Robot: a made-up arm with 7 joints. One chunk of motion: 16 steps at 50 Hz.
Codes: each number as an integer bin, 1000 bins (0 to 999) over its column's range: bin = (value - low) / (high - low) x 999, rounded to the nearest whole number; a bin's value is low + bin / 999 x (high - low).
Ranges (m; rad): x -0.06..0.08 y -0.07..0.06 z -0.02..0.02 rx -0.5..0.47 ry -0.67..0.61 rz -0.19..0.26
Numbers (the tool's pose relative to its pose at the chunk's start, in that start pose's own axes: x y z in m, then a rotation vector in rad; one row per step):
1: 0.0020 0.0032 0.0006 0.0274 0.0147 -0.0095
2: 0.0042 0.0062 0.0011 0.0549 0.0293 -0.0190
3: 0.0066 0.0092 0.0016 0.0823 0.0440 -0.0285
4: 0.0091 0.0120 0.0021 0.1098 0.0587 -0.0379
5: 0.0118 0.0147 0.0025 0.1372 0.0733 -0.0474
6: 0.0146 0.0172 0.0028 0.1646 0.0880 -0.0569
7: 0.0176 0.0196 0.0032 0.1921 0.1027 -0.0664
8: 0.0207 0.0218 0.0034 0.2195 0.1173 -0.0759
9: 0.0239 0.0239 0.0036 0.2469 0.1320 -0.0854
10: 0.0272 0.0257 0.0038 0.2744 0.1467 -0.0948
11: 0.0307 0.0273 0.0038 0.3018 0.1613 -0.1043
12: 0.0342 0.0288 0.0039 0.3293 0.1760 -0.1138
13: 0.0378 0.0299 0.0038 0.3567 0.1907 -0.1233
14: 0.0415 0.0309 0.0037 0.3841 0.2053 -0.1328
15: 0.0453 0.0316 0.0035 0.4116 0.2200 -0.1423
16: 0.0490 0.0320 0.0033 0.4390 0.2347 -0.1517
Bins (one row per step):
1: 442 563 514 543 534 401
2: 458 586 527 571 546 380
3: 475 609 539 600 557 359
4: 493 630 552 628 569 338
5: 512 651 562 656 580 317
6: 532 670 569 684 592 295
7: 554 689 579 713 603 274
8: 576 705 584 741 614 253
9: 599 722 589 769 626 232
10: 622 735 594 798 637 211
11: 647 748 594 826 649 190
12: 672 759 597 854 660 169
13: 698 768 594 882 672 148
14: 724 775 592 911 683 127
15: 751 781 587 939 695 106
16: 778 784 582 967 706 85

